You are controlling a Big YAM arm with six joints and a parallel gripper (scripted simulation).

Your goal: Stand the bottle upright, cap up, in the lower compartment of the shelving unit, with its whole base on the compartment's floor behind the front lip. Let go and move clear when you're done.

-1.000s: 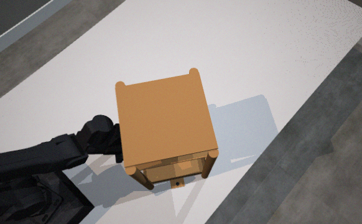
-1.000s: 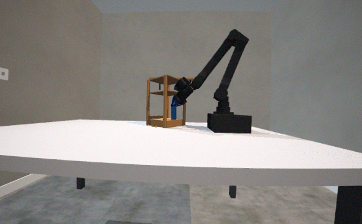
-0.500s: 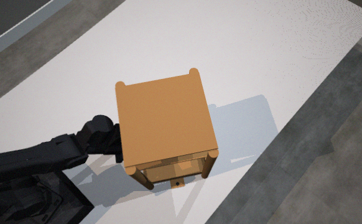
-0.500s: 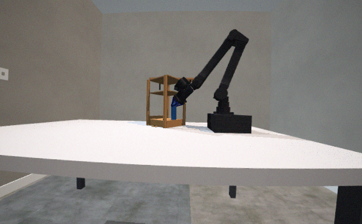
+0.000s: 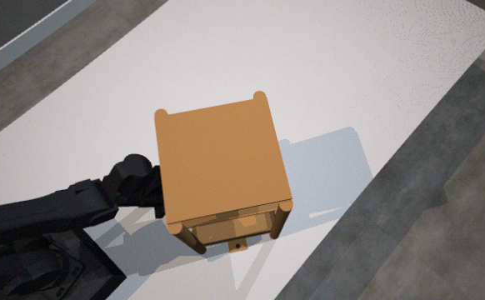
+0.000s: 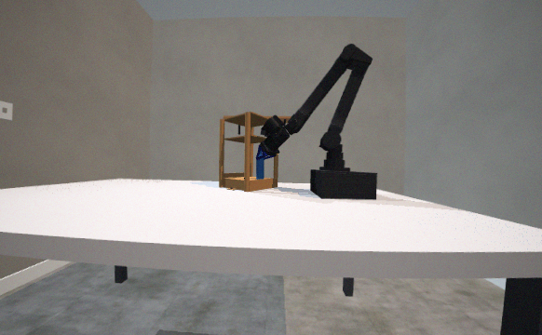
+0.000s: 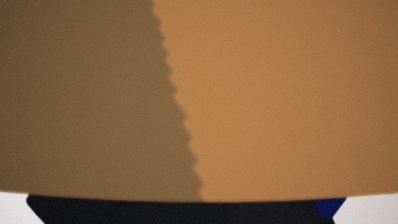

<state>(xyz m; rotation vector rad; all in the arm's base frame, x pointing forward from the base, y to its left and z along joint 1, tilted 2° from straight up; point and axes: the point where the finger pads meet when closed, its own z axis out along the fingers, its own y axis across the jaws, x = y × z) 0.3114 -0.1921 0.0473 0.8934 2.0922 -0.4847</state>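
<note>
My hand is 10 mm above the bottle. Round my hand: wooden shelving unit (60 mm to the right, 50 mm ahead, 30 mm above).
</note>
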